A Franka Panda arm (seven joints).
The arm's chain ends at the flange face. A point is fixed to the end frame.
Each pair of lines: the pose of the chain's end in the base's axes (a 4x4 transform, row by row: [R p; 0 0 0 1], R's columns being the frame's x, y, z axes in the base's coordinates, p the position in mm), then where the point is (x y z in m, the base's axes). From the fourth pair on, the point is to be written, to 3 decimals.
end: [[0.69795, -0.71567, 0.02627, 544.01], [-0.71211, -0.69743, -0.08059, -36.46], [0.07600, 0.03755, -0.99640, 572.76], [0, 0, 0, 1]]
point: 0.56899 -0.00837 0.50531
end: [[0.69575, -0.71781, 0.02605, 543.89], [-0.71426, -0.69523, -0.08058, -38.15], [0.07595, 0.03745, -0.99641, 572.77], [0, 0, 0, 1]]
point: 0.56895 -0.01013 0.50532
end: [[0.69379, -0.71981, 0.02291, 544.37], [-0.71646, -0.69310, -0.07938, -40.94], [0.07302, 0.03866, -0.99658, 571.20], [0, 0, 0, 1]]
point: 0.56932 -0.01291 0.50372
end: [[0.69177, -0.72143, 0.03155, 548.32], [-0.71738, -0.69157, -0.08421, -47.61], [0.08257, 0.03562, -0.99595, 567.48], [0, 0, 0, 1]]
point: 0.574 -0.020 0.500
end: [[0.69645, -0.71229, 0.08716, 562.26], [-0.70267, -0.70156, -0.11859, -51.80], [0.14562, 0.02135, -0.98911, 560.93], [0, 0, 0, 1]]
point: 0.591 -0.026 0.494
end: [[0.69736, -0.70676, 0.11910, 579.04], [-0.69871, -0.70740, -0.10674, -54.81], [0.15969, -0.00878, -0.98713, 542.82], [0, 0, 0, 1]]
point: 0.610 -0.028 0.477
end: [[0.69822, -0.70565, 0.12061, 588.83], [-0.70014, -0.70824, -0.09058, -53.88], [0.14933, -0.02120, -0.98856, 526.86], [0, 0, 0, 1]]
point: 0.620 -0.026 0.462
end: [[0.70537, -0.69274, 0.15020, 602.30], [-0.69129, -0.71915, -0.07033, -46.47], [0.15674, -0.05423, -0.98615, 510.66], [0, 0, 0, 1]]
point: 0.634 -0.017 0.447
